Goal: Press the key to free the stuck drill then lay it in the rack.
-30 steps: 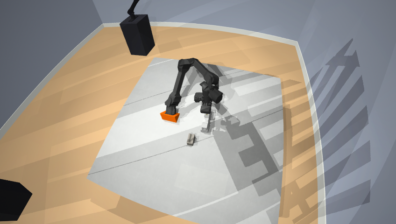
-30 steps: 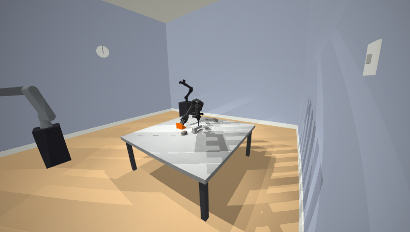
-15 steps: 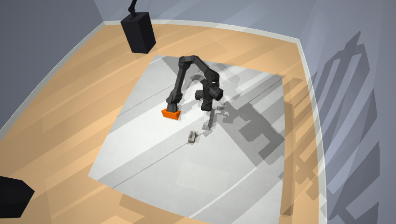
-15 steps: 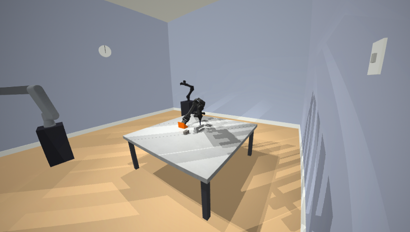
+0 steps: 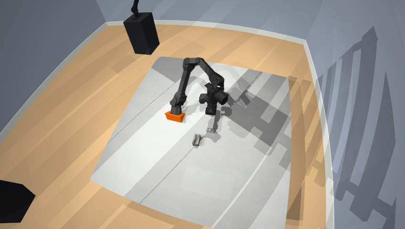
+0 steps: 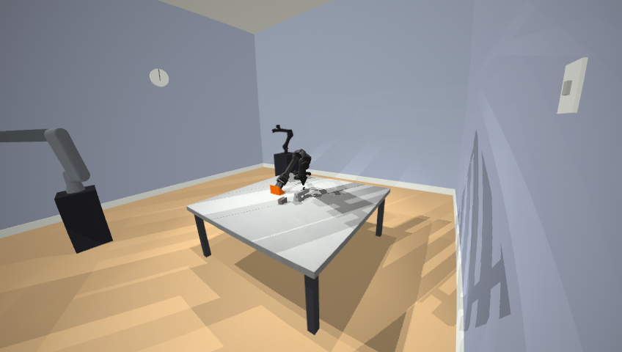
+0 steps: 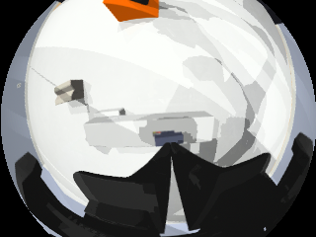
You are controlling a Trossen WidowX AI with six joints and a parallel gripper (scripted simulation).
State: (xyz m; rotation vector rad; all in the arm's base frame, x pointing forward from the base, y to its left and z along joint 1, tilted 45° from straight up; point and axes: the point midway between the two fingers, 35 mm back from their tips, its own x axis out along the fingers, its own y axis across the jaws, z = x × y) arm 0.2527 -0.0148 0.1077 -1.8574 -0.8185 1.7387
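The dark blue key lies 50 mm below my gripper tip. From my gripper tip the other things lie so: rack 210 mm to the right, 80 mm below, 50 mm behind; yellow drill 70 mm to the right, 50 mm below, 10 mm ahead.
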